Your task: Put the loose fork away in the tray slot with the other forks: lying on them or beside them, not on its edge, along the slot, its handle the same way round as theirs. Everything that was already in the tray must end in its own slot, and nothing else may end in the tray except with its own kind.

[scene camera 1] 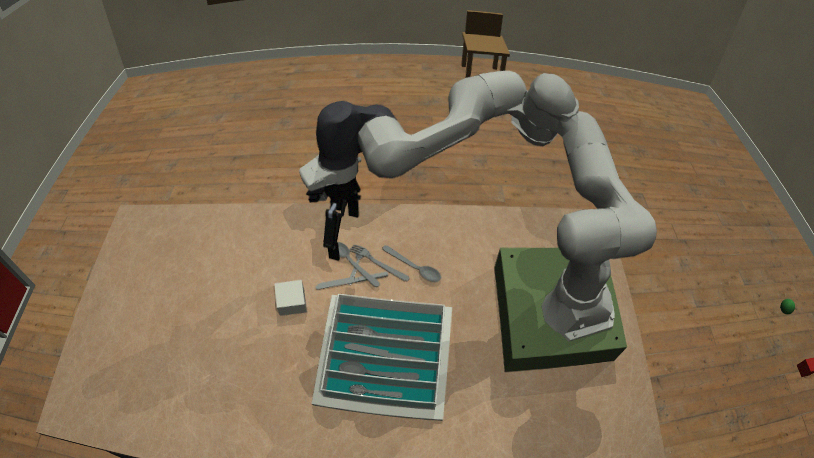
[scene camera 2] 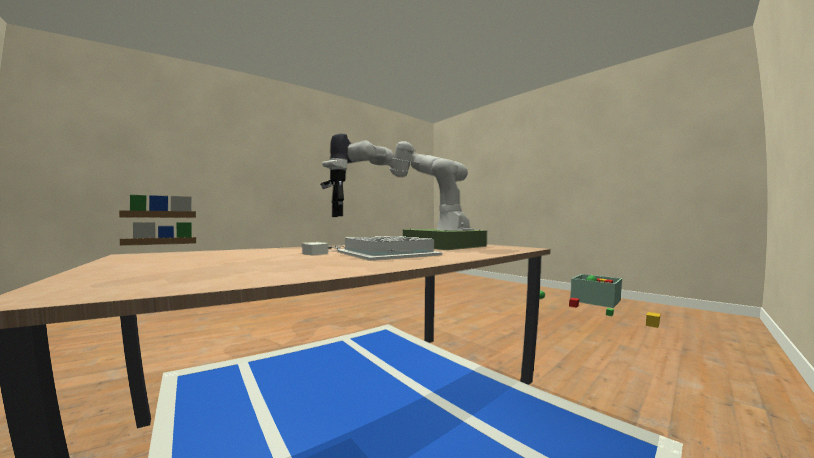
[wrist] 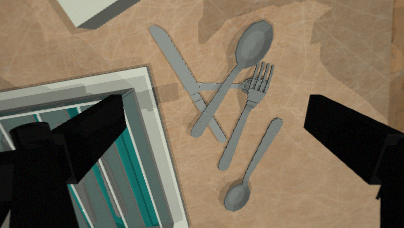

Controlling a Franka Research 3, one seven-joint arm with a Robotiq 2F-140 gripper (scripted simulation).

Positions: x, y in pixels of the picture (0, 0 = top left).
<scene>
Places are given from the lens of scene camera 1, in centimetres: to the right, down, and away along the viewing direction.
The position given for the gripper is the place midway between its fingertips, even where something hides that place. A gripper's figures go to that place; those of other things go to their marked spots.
gripper [scene camera 1: 344, 236]: -16, 2, 124
white box [scene camera 1: 290, 297]: -31, 18, 125
</scene>
